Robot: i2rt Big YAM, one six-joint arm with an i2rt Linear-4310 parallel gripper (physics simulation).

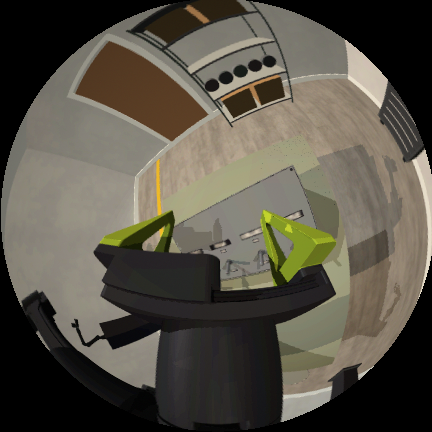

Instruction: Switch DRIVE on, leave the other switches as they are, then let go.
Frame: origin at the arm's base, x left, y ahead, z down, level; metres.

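Seen in the pictures: gripper, fingertip midpoint: (217,214).
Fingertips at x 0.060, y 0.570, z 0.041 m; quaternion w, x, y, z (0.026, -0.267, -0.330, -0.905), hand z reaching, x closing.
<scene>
A point is followed by its place in that frame.
A grey switch panel (265,195) @(z 0.276, x 0.052, y 0.648 m) lies on the pale green table top (280,152) @(z 0.422, x 0.019, y 0.874 m), seen beyond and between my fingers. It has a row of label plates, among them one label plate (220,244) @(z 0.308, x 0.190, y 0.482 m) and another label plate (251,233) @(z 0.308, x 0.089, y 0.536 m); their words are too small to read. Below them stand small metal toggle switches, one toggle (231,266) @(z 0.344, x 0.152, y 0.402 m) and another toggle (261,258) @(z 0.307, x 0.047, y 0.465 m) left of my right finger. I cannot tell which switch is DRIVE or how each is set. My gripper (217,214) @(z 0.041, x 0.060, y 0.570 m) is wide open and empty, above the panel. Its body and right finger hide part of the panel's near side.
A shelf rack (230,52) with round dark items stands at the back. A brown board (140,90) is on the wall to its left. A yellow line (159,190) runs on the floor at left. A dark slatted object (402,122) is at far right. Shadows cross the panel and table.
</scene>
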